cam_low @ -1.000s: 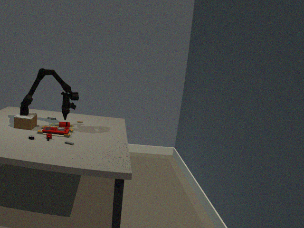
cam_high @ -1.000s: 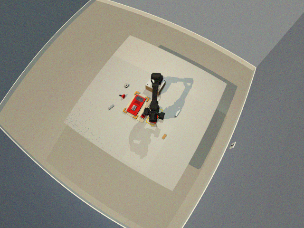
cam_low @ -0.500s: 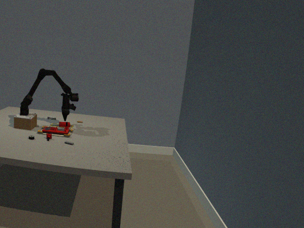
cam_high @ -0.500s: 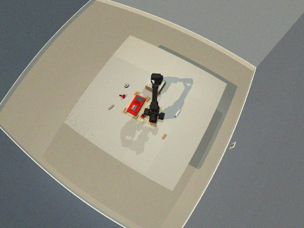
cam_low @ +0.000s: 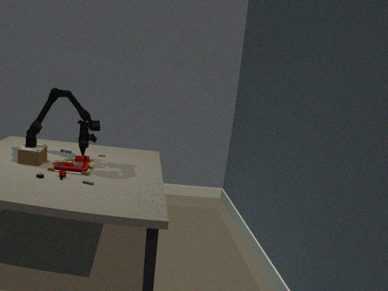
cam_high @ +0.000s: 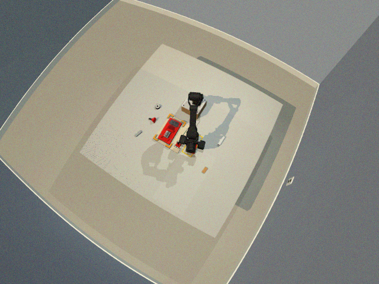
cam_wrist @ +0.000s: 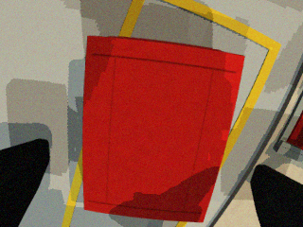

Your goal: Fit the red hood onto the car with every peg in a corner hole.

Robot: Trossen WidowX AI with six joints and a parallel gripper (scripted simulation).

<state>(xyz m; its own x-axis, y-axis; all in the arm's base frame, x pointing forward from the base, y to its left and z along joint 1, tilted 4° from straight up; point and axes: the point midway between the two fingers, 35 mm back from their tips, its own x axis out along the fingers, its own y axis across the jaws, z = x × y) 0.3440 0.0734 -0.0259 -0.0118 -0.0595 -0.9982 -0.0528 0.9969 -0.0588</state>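
The red hood lies 30 mm below my gripper tip. Round my gripper tip: dark ring 380 mm to the right, 230 mm behind, 40 mm below.
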